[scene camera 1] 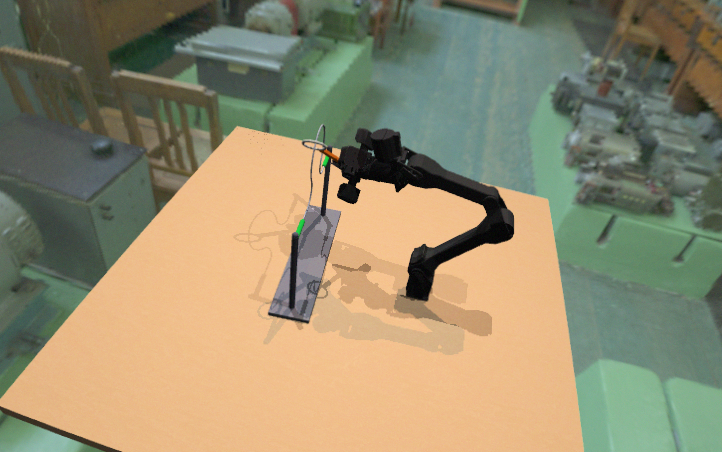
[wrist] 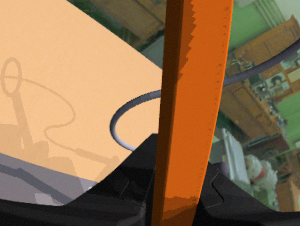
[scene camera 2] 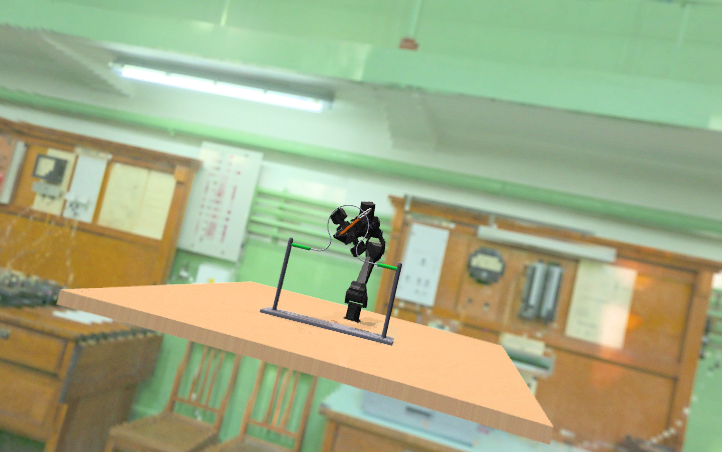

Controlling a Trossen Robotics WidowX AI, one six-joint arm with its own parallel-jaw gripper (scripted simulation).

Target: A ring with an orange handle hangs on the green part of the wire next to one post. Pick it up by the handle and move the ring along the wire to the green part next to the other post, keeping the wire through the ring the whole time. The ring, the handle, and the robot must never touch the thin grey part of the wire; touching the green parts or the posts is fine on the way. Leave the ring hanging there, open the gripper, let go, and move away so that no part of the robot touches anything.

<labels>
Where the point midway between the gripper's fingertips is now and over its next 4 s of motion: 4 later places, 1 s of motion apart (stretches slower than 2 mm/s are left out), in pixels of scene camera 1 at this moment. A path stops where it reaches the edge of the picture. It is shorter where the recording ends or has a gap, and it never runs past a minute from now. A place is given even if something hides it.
My gripper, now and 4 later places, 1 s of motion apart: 332, 162; 334, 152; 335, 142; 336, 135; 336, 140
</labels>
